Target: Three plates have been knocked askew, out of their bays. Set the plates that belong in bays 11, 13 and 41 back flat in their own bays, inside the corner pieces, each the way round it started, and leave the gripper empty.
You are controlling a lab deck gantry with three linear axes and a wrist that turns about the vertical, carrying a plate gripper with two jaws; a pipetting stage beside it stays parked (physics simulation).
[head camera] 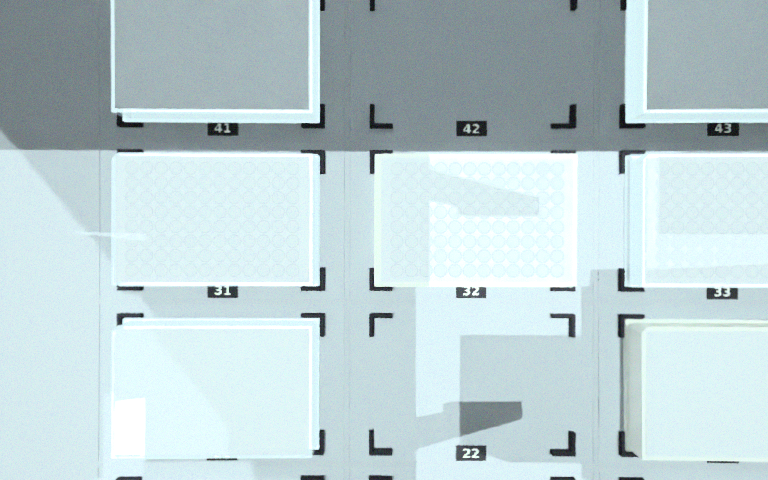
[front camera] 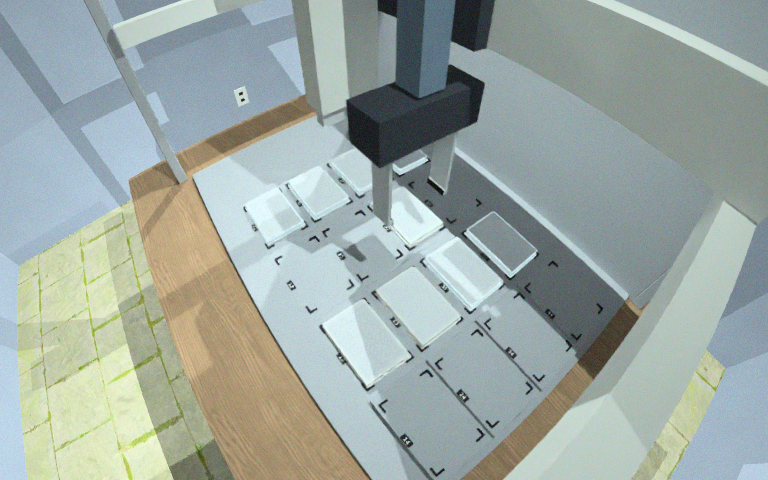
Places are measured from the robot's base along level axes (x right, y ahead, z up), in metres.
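Pixels of known places: gripper, fingertip midpoint: [front camera: 411,202]; robot's base, link origin: [front camera: 245,208].
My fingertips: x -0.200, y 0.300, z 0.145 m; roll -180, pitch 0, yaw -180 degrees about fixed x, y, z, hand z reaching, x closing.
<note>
Ahead of a thing's pixels: the offset from my fingertips to its top centre. "pt": to the spot under its first point.
The plate in bay 41 @(pt dy -0.178, dx -0.159, dz -0.132 m) [front camera: 411,163] [head camera: 212,56] lies flat inside its corner pieces; the gripper hides part of it in the front view. The plate in bay 11 @(pt dy -0.223, dx +0.159, dz -0.131 m) [front camera: 274,216] and the plate in bay 13 @(pt dy +0.098, dx +0.157, dz -0.130 m) [front camera: 367,342] look flat inside their corner pieces; neither shows in the head view. My gripper [front camera: 410,204] is open and empty, its two jaws wide apart. It hangs raised over the deck, in front of the plate in bay 32 in the front view, and does not show in the head view.
The plate in bay 32 @(pt dy -0.046, dx -0.069, dz -0.130 m) [front camera: 419,217] [head camera: 481,220] stands in the middle. Other plates stand in bay 21 @(pt dy -0.224, dx +0.053, dz -0.130 m) [front camera: 318,192] [head camera: 209,390], bay 31 @(pt dy -0.234, dx -0.056, dz -0.130 m) [head camera: 215,220], bay 23 @(pt dy +0.097, dx +0.051, dz -0.130 m) [front camera: 419,305] [head camera: 702,390], bay 33 @(pt dy +0.095, dx -0.054, dz -0.130 m) [front camera: 464,271] [head camera: 707,220] and bay 43 @(pt dy +0.096, dx -0.156, dz -0.131 m) [front camera: 501,243] [head camera: 707,56]. A low wall runs behind the deck.
</note>
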